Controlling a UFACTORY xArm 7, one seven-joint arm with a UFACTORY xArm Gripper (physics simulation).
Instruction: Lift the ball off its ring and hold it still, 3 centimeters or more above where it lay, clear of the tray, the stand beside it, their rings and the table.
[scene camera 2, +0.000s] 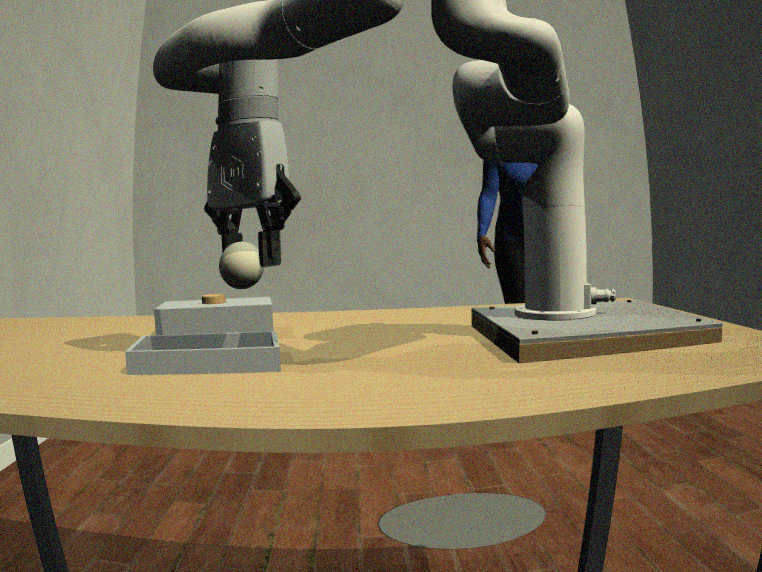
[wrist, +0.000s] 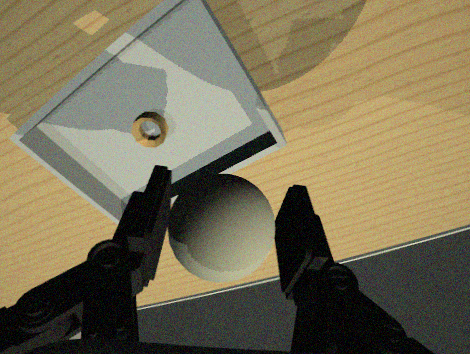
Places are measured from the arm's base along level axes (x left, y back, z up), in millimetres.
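Pixels of known places: gripper, fingertip midpoint: (scene camera 2: 251, 266) (wrist: 227, 197); arm's base, link origin: (scene camera 2: 556, 314).
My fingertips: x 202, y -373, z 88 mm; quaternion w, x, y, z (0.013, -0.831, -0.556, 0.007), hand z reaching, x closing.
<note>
Ahead of a thing's pixels: the offset from my fingertips to its top centre. "spot": to the spot under its first point. Level surfaces: height alone.
The cream ball {dx +16, dy -7, dz +30 mm} (scene camera 2: 240, 272) (wrist: 222, 235) is between the two black fingers of my gripper (scene camera 2: 249, 253) (wrist: 227, 197), which is shut on it. The ball hangs in the air, well above the grey tray {dx +4, dy -71, dz -89 mm} (scene camera 2: 203, 362) (wrist: 205, 117) and apart from it. An orange ring {spot: dx +2, dy -82, dz -104 mm} (wrist: 136, 132) lies on the tray floor, with no ball on it; the tray's front wall hides it in the scene view. The grey stand (scene camera 2: 212, 318) is beside the tray, with another orange ring (scene camera 2: 213, 299) on top. A gap shows between the ball and that ring.
The wooden table {dz -117 mm} (scene camera 2: 381, 394) (wrist: 380, 165) bears the tray and the stand. The arm's base plate (scene camera 2: 640, 326) is at the right of the table. A person in blue (scene camera 2: 488, 203) stands behind the arm's base column.
</note>
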